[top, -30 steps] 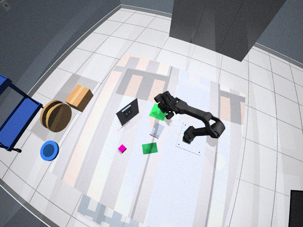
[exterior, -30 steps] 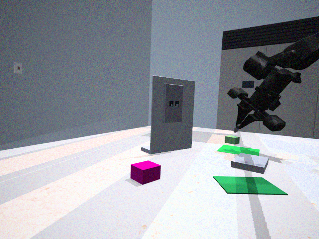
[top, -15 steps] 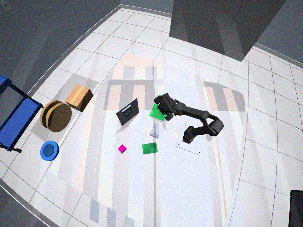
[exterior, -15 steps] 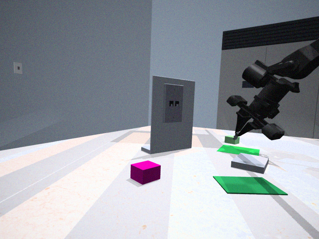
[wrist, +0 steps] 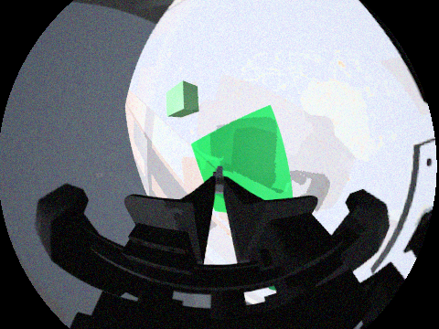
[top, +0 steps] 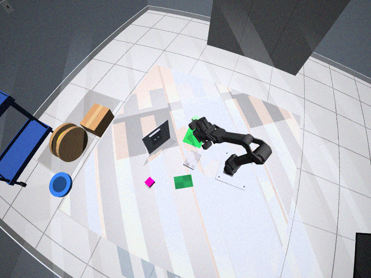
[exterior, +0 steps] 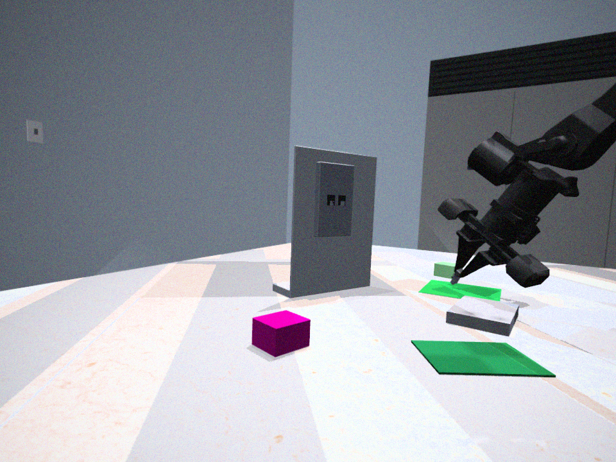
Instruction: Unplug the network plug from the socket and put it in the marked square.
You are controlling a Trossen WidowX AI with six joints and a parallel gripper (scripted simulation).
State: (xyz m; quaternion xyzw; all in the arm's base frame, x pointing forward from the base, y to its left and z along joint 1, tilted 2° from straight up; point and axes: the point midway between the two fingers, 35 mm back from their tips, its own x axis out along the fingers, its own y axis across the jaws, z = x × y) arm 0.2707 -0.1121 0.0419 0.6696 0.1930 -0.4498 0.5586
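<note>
Right now my gripper tip is 4 cm short of the pale green block, 12 cm to the left of it and 1 cm above it. Round my gripper tip: network plug (right at my gripper tip); then grey upright panel (18 cm ahead, 16 cm to the left, 7 cm above); then grey slab (6 cm behind, 15 cm to the left, 2 cm below).
</note>
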